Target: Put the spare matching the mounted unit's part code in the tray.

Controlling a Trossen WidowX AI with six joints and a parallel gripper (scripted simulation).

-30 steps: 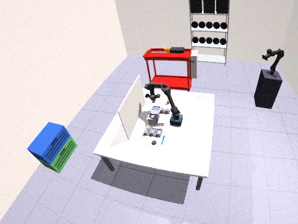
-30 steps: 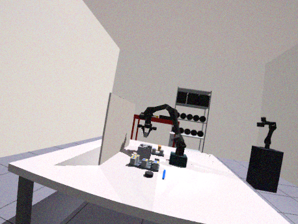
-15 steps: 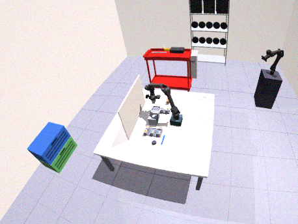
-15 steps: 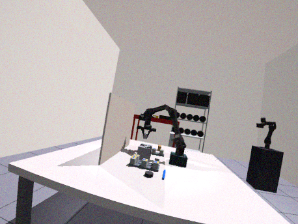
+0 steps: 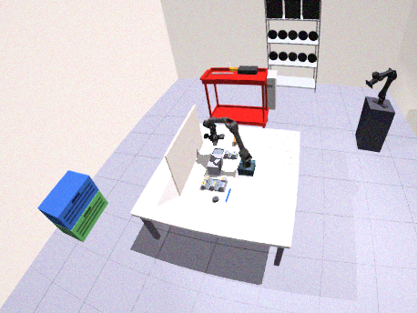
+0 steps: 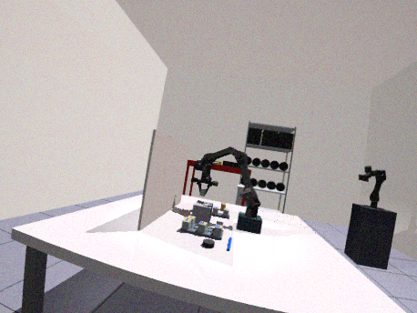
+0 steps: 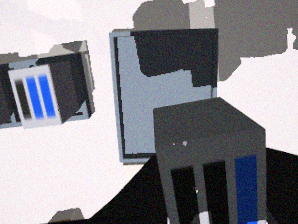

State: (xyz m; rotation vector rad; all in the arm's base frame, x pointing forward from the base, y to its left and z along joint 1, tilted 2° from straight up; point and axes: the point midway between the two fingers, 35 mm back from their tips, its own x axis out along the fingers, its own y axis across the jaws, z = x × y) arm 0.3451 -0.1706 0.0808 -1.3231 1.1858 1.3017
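The grey-blue tray is 1 cm behind my gripper tip and 12 cm below it. Also, from my gripper tip: grey mounted unit 6 cm behind, 20 cm to the left, 7 cm below; white panel 17 cm ahead, 22 cm to the left, 10 cm above; blue pen 26 cm behind, 46 cm to the left, 12 cm below.
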